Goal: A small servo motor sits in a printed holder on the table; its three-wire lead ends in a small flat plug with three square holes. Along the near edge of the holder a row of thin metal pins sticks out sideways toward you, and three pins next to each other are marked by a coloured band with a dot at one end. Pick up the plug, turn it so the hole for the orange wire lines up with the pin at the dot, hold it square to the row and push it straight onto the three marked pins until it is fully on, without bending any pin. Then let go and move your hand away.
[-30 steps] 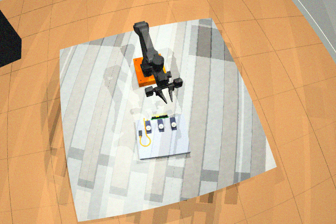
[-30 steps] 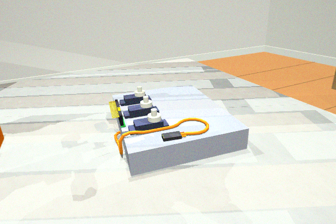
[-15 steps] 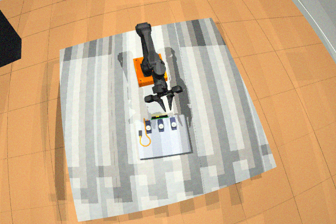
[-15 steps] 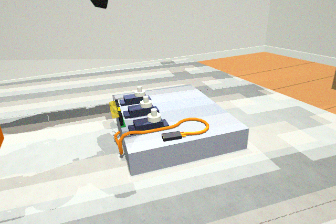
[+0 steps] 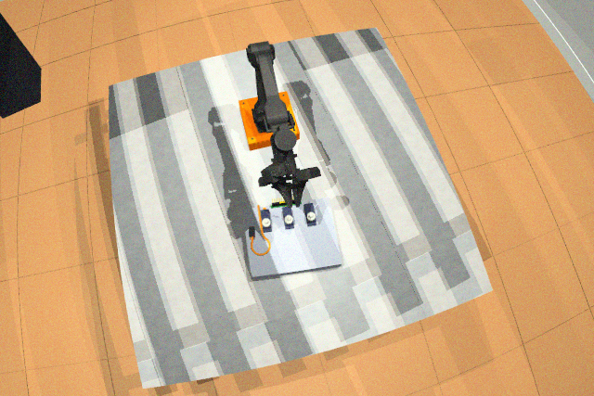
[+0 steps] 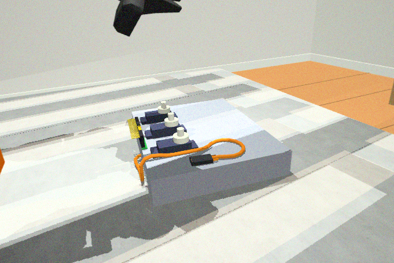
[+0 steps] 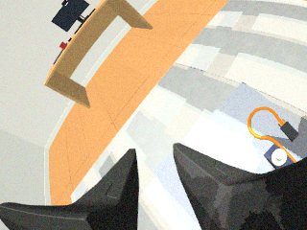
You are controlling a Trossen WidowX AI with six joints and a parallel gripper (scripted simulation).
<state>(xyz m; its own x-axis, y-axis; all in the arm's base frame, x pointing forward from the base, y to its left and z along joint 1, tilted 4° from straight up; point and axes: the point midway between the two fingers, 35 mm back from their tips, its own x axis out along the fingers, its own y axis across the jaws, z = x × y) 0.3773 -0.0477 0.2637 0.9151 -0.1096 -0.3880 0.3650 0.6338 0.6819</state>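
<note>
My gripper tip is now 21 cm above the yellow band and 10 cm past it. Also, from my gripper tip: printed holder 26 cm below, 6 cm ahead, 2 cm to the right.
</note>
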